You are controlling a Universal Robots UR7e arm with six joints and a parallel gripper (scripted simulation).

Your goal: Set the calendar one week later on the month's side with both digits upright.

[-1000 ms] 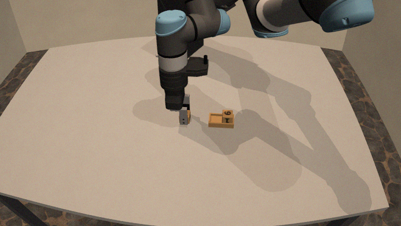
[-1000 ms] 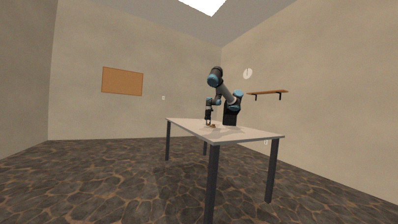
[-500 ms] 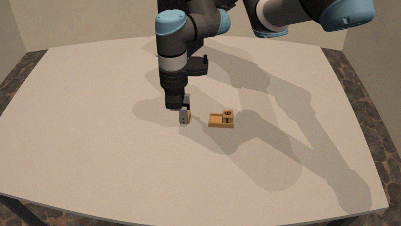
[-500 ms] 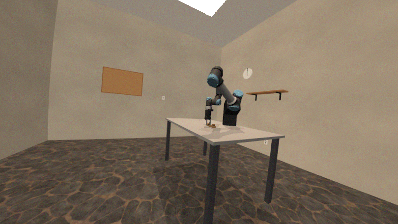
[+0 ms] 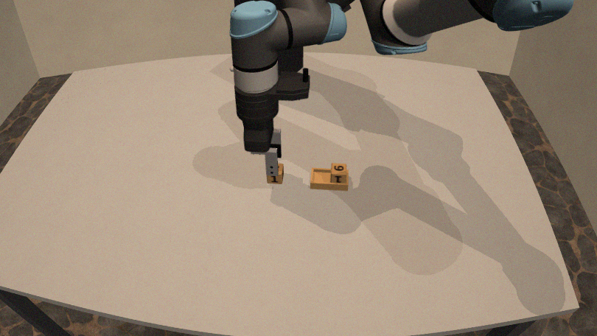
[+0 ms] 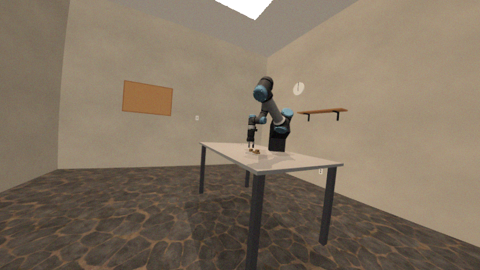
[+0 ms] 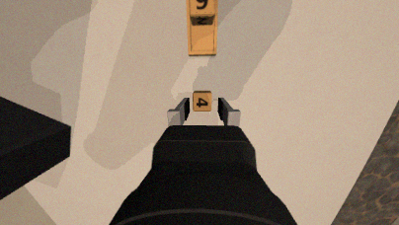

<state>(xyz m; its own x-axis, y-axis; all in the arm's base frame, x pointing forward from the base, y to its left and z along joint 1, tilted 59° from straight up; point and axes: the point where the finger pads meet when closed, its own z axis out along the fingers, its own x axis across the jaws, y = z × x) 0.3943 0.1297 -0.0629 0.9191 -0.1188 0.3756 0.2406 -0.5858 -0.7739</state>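
Right now the cube is 30 mm behind my hand, 120 mm to the left of it and 30 mm below it. The rest, counted from my hand: orange tray 30 mm behind, 100 mm to the left, 50 mm below.
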